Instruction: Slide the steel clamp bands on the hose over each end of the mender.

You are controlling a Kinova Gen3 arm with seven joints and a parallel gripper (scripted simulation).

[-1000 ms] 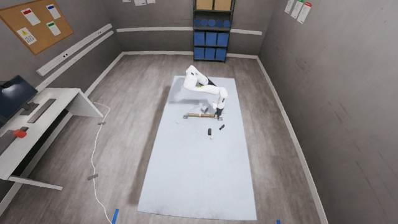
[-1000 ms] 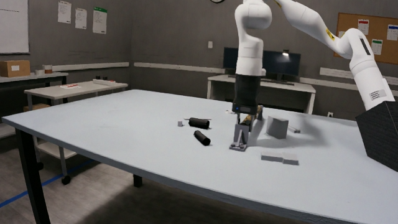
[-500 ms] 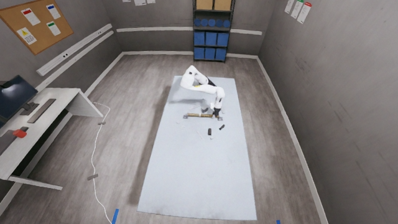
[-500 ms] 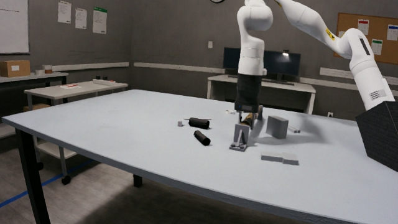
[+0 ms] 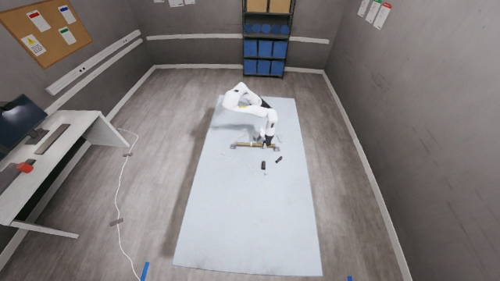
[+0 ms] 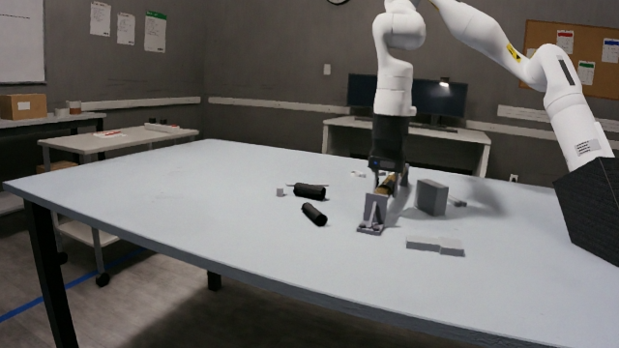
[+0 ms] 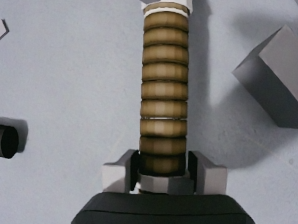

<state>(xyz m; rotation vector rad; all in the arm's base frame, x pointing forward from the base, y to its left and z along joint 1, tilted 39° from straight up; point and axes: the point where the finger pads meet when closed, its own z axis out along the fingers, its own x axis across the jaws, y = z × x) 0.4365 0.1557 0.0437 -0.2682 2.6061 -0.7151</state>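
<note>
My gripper is now 9 cm past the grey block, 7 cm to the left of it and 2 cm above it.
</note>
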